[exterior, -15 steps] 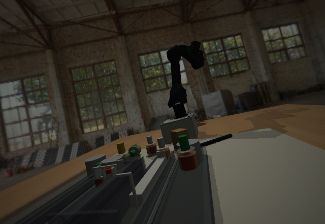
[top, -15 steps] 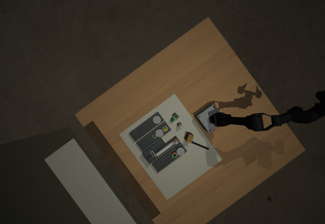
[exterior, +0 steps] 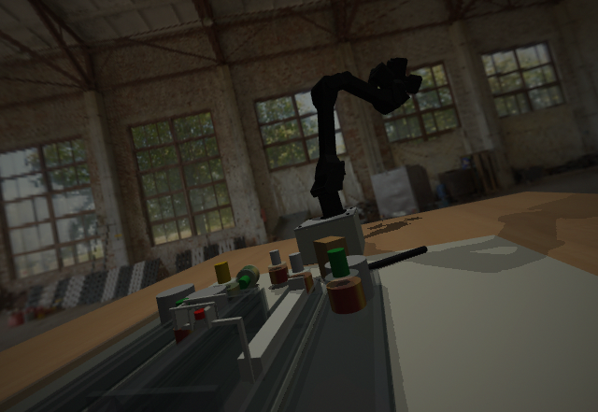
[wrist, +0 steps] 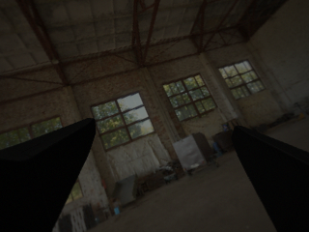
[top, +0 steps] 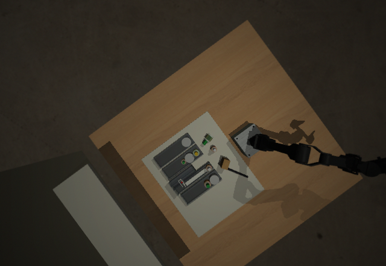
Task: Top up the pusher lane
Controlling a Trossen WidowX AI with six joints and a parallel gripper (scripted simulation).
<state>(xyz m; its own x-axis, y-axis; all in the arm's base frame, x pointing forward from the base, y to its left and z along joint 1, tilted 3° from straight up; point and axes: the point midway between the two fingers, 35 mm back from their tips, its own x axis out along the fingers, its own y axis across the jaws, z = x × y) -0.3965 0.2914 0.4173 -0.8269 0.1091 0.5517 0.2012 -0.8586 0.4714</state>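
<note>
The brown block is 64 cm ahead of my gripper tip, 25 cm to the right of it and 53 cm below it. Also, from my gripper tip: pale shelf 125 cm ahead, 23 cm to the right, 19 cm below; sprung lane 89 cm ahead, 29 cm to the right, 54 cm below; thin black rod 60 cm ahead, 14 cm to the right, 56 cm below.
</note>
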